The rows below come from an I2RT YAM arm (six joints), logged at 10 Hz.
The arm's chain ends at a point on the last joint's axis. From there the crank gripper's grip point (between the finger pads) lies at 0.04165 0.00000 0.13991 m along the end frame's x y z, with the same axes.
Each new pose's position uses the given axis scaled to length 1; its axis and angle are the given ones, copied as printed.
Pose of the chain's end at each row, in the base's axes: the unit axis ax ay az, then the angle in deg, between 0 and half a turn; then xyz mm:
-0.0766 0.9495 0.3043 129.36 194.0 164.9 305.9
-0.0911 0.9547 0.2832 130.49 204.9 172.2 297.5
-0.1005 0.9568 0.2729 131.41 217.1 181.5 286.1
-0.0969 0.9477 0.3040 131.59 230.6 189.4 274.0
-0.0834 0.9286 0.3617 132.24 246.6 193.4 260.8
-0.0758 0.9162 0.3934 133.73 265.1 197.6 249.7
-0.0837 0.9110 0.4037 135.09 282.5 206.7 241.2
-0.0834 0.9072 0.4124 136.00 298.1 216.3 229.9
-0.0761 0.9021 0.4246 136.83 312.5 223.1 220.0
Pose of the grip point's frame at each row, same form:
-0.0766 0.9495 0.3043 129.36 265.4 244.1 206.2
-0.0911 0.9547 0.2832 130.49 274.1 247.3 193.1
-0.1005 0.9568 0.2729 131.41 284.3 254.6 179.1
-0.0969 0.9477 0.3040 131.59 295.9 269.7 171.1
-0.0834 0.9286 0.3617 132.24 308.2 286.4 166.6
-0.0758 0.9162 0.3934 133.73 322.3 297.5 159.9
-0.0837 0.9110 0.4037 135.09 335.4 309.3 151.9
-0.0834 0.9072 0.4124 136.00 348.5 320.9 141.5
-0.0761 0.9021 0.4246 136.83 361.1 330.2 133.6

